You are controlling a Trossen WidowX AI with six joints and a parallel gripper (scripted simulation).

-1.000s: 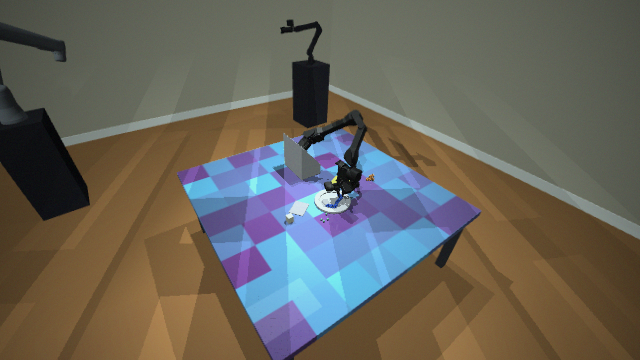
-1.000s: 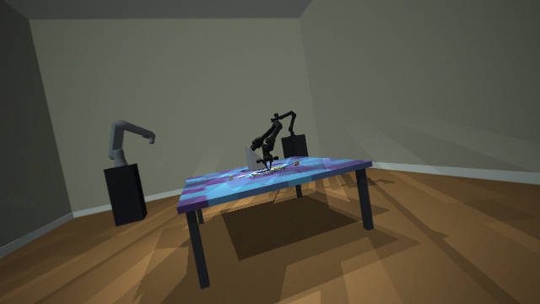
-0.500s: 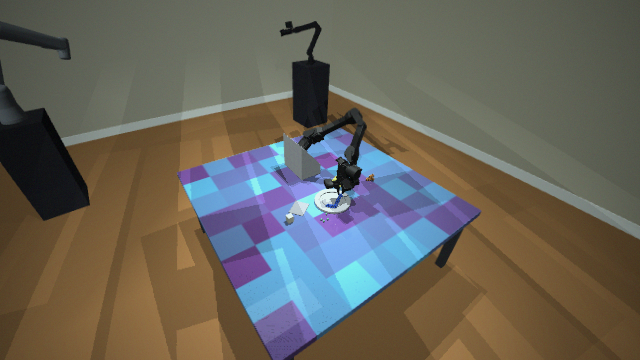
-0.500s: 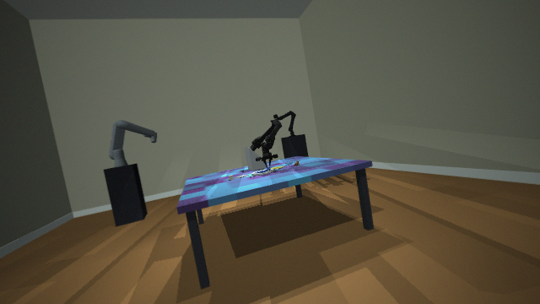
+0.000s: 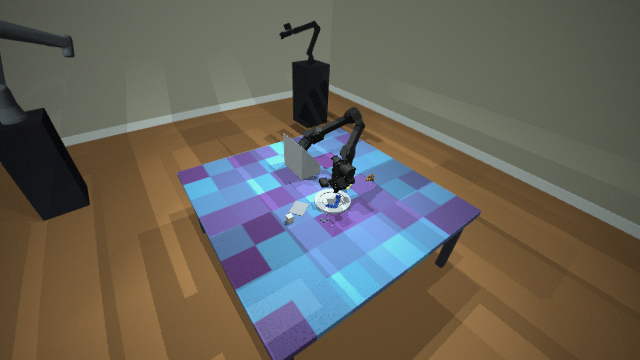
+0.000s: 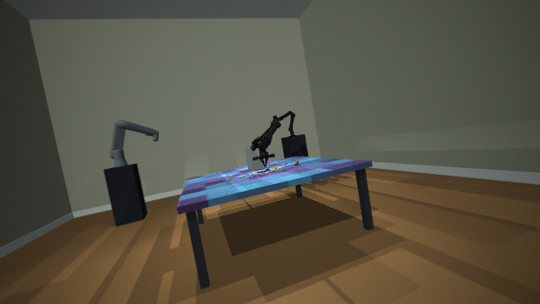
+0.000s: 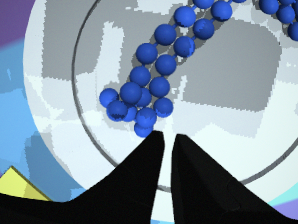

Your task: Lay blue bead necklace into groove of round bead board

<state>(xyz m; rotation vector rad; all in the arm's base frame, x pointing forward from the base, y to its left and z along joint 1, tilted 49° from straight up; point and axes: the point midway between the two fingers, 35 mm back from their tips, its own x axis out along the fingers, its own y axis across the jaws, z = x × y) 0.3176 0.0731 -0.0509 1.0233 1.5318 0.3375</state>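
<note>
Now: the round white bead board 3 cm to the right of my gripper tip, 3 cm below it and 1 cm ahead of it. Round my gripper tip: cream cube: 30 cm to the right, 2 cm below, 1 cm behind; yellow patch: 14 cm to the left, 9 cm behind, 4 cm below; flat grey square: 21 cm to the right, 6 cm behind, 4 cm below.
</note>
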